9 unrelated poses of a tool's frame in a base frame.
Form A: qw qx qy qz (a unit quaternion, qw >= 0); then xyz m.
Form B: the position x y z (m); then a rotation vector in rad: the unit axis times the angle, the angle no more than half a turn. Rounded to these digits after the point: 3 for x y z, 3 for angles.
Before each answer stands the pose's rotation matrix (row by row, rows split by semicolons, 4 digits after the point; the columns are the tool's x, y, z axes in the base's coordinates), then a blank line. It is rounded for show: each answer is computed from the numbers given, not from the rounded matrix.
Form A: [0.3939 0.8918 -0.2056 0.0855 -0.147 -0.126 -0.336]
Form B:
0.9008 -0.4340 -0.0095; -0.2993 -0.6052 -0.7377; 0.3145 0.6674 -0.6751

[-0.147 -0.126 -0.336 2.262 -0.522 0.217]
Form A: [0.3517 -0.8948 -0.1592 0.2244 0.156 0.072 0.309]
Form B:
0.8486 0.1271 -0.5135; 0.4427 -0.7019 0.5579; -0.2896 -0.7008 -0.6519

[0.156 0.072 0.309 -2.316 -0.412 0.581]
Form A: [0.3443 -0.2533 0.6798 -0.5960 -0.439 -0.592 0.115]
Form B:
-0.6346 0.0660 0.7700; -0.7548 0.1613 -0.6359; -0.1662 -0.9847 -0.0525

[-0.439 -0.592 0.115 -0.658 1.766 -1.548]
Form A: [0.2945 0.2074 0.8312 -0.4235 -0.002 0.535 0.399]
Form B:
-0.7405 0.5942 0.3139; 0.0953 0.5553 -0.8262; -0.6653 -0.5819 -0.4678

[-0.002 0.535 0.399 0.552 2.212 -1.127]
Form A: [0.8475 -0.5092 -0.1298 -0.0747 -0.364 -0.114 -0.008]
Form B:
0.9551 0.2588 -0.1439; 0.0056 0.4703 0.8825; 0.2961 -0.8437 0.4477

[-0.364 -0.114 -0.008 -1.074 -0.274 -0.157]
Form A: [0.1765 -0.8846 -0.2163 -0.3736 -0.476 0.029 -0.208]
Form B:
0.6273 0.5145 0.5846; 0.2508 -0.8441 0.4739; 0.7373 -0.1506 -0.6586

[-0.476 0.029 -0.208 -2.504 -0.612 -1.058]
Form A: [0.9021 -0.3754 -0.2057 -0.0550 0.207 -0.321 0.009]
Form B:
0.9093 0.2537 -0.3298; 0.0552 0.7121 0.6999; 0.4124 -0.6546 0.6335

[0.207 -0.321 0.009 -0.776 -0.425 -0.114]
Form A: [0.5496 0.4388 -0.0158 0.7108 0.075 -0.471 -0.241]
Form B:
-0.0109 -0.7951 0.6064; 0.7674 -0.3954 -0.5047; 0.6411 0.4598 0.6144

[0.075 -0.471 -0.241 1.039 -0.037 1.683]
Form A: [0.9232 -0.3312 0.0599 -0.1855 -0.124 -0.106 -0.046]
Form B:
0.9240 0.3028 0.2335; -0.3822 0.7118 0.5893; 0.0123 -0.6338 0.7734

[-0.124 -0.106 -0.046 -0.680 0.123 -0.381]
